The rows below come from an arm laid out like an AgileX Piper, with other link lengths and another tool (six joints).
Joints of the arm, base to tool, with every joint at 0 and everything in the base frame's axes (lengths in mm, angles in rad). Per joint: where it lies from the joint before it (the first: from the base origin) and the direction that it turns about. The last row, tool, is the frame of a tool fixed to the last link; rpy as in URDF.
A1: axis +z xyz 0 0 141.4
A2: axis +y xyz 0 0 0
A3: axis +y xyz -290.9 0 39.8
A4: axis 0.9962 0 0.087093 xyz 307.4 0 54.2
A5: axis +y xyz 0 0 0
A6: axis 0.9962 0 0.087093 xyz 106.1 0 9.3
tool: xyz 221 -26 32.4 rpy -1.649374 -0.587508 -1.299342
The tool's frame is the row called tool.
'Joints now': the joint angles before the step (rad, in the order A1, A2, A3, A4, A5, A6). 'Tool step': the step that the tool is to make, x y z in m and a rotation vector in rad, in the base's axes. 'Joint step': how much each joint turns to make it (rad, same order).
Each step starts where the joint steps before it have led.
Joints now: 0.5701 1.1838 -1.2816 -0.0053 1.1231 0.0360
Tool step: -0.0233 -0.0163 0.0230 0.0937 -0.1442 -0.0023
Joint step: -0.0056 -0.2438 0.2096 0.0035 -0.1378 -0.0027
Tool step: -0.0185 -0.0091 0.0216 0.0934 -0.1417 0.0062
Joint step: -0.0004 -0.2081 0.1696 0.0092 -0.1312 -0.0075
